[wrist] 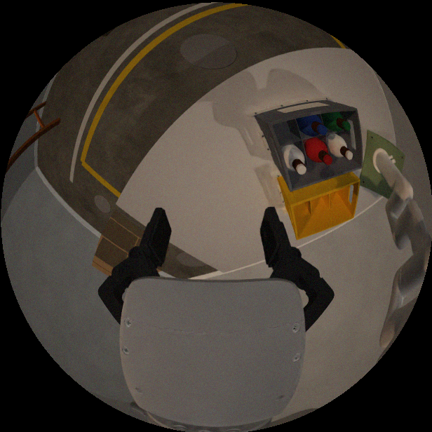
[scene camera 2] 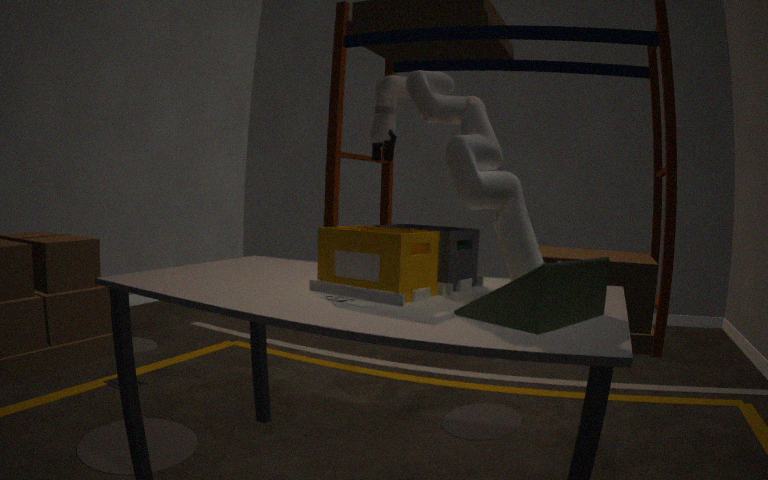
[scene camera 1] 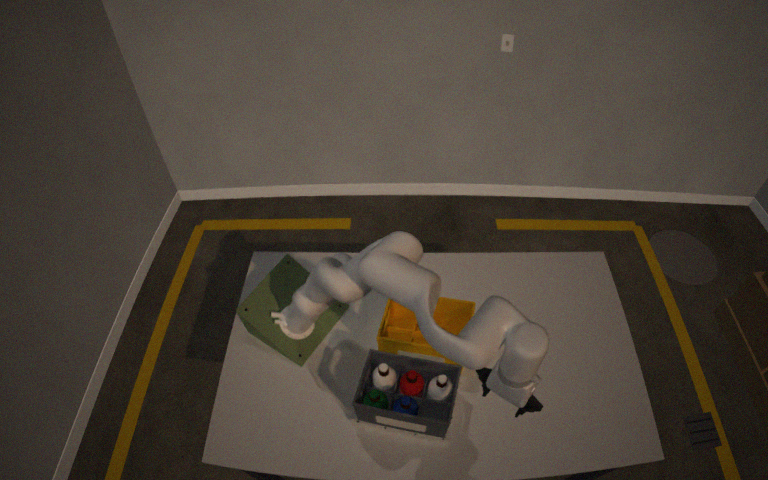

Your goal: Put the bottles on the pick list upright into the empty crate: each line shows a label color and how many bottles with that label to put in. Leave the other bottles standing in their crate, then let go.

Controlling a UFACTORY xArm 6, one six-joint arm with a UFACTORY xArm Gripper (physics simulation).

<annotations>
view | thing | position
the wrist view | my gripper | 214, 218
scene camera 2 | my gripper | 382, 160
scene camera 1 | my gripper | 503, 402
</annotations>
